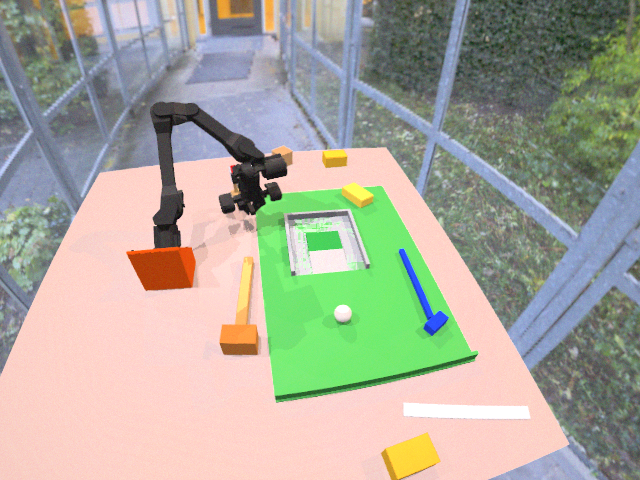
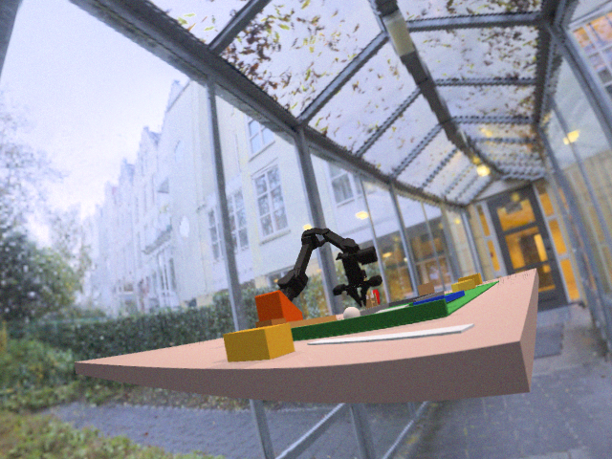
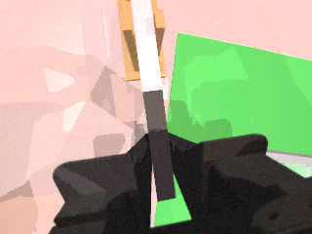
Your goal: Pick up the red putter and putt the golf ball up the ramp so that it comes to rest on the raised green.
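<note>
Right now my gripper tip is 110 mm to the right of the red putter, 30 mm below it and 20 mm past it. Round my gripper tip: tan cube: 340 mm to the left, 170 mm ahead; white golf ball: 430 mm to the right, 170 mm ahead, 10 mm below; green mat: 250 mm to the right, 230 mm ahead, 30 mm below.
</note>
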